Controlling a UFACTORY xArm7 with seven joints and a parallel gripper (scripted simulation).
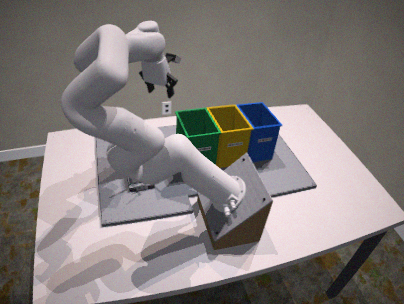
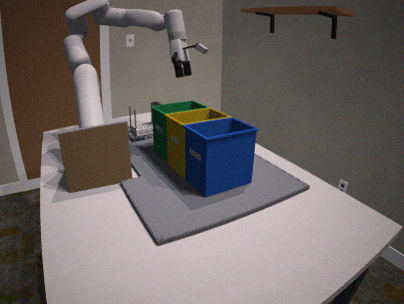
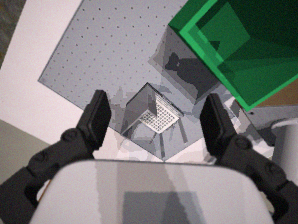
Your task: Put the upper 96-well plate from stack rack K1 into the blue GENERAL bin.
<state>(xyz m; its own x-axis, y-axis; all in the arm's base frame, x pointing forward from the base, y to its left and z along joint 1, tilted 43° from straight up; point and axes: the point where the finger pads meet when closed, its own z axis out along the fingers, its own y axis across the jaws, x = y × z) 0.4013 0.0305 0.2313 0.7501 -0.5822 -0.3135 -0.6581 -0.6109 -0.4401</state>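
Now: the white 96-well plate 240 mm below my hand, 140 mm behind it and 100 mm to the left of it. From my hand the other things lie so: blue bin (390 mm to the right, 190 mm below, 40 mm behind); yellow bin (260 mm to the right, 190 mm below, 50 mm behind); green bin (190 mm below, 130 mm to the right, 70 mm behind).
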